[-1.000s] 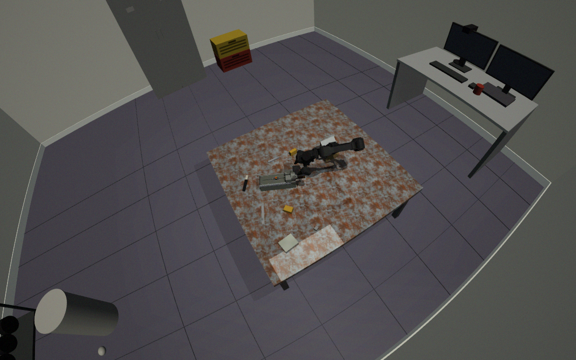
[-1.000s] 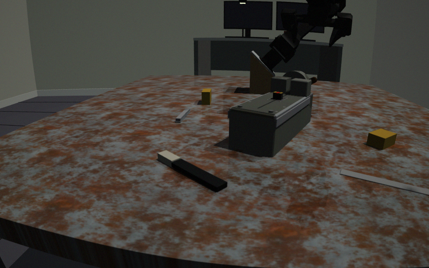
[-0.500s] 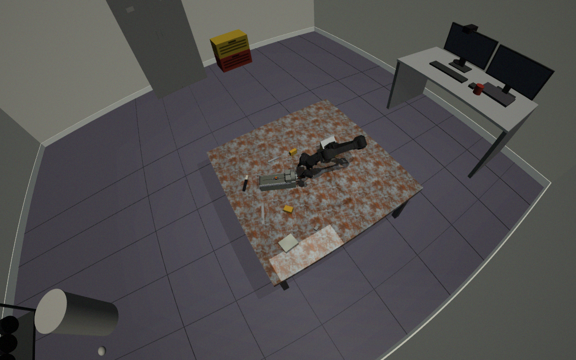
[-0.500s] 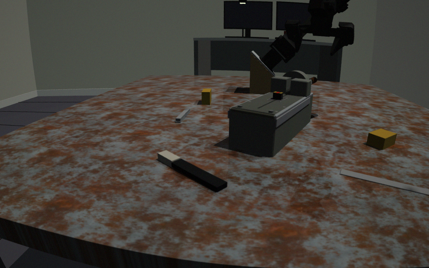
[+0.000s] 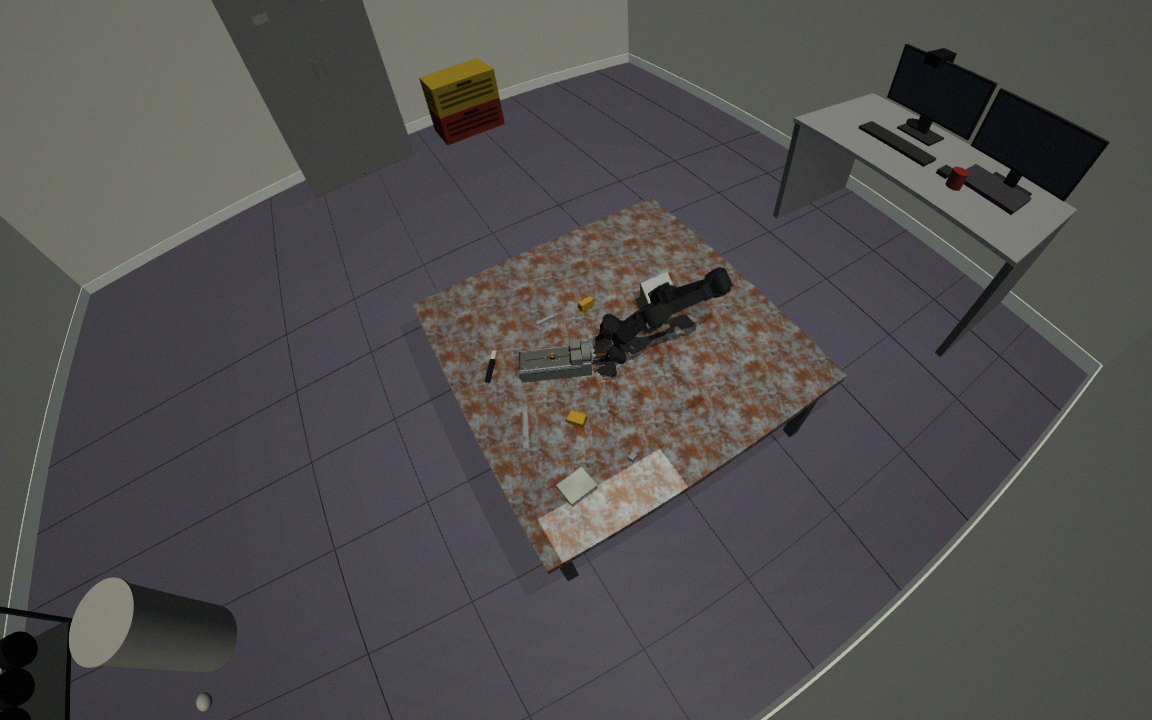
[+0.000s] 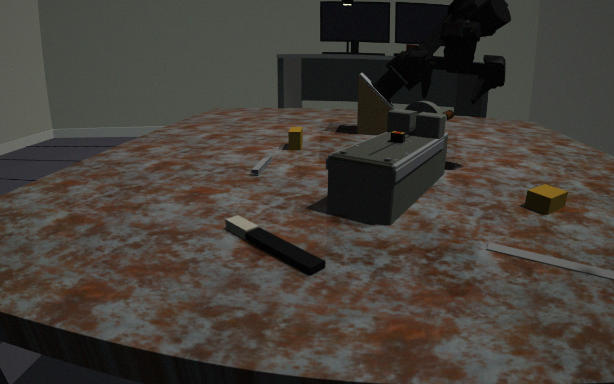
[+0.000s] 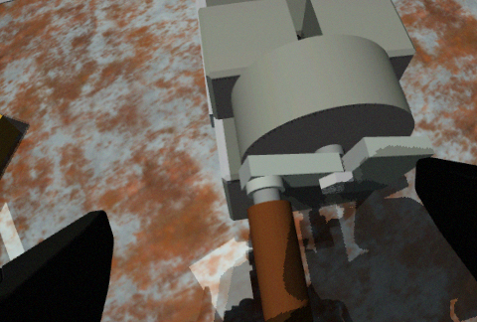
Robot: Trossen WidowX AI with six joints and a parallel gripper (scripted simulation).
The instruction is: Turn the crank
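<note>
The brown crank handle is 30 mm below my gripper tip, 20 mm behind it and 10 mm to the left of it. From my gripper tip the other things lie so: red pointer: 130 mm ahead, 110 mm to the right, 50 mm below; then small grey bar: 330 mm to the right, 130 mm below, 20 mm ahead; then grey strip: 350 mm ahead, 130 mm below, 30 mm to the left.
</note>
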